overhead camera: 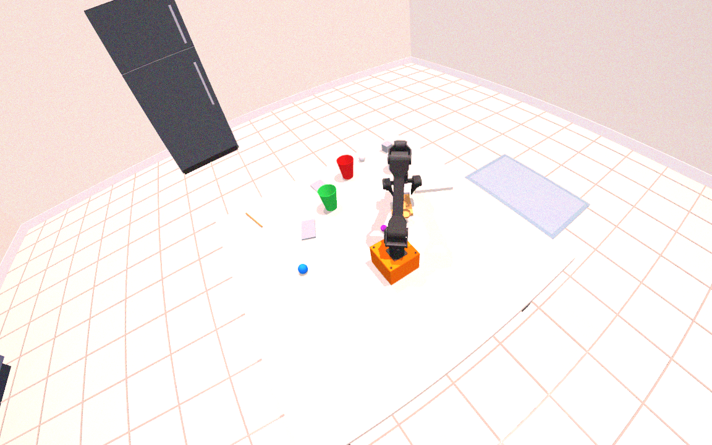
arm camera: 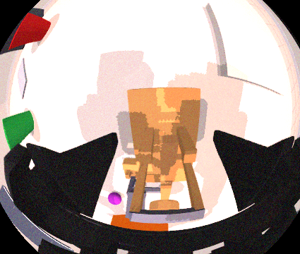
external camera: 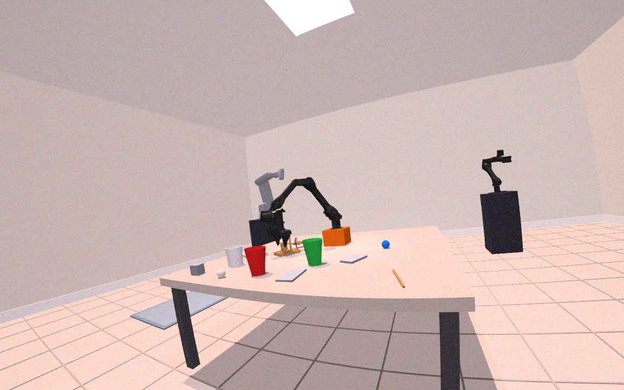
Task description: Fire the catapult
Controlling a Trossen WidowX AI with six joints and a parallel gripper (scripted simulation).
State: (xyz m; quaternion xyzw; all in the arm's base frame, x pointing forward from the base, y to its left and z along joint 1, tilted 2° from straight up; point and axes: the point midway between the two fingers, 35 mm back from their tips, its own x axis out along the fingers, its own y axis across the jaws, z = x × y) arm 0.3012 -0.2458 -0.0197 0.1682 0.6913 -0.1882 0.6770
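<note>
Right now the magenta ball is 180 mm to the left of my gripper tip, 100 mm behind it and 40 mm below it. Round my gripper tip: green cup 310 mm to the left, 200 mm ahead, 20 mm below; wooden catapult 60 mm behind, 50 mm to the left; white mug 260 mm ahead, 140 mm to the right, 20 mm below.
</note>
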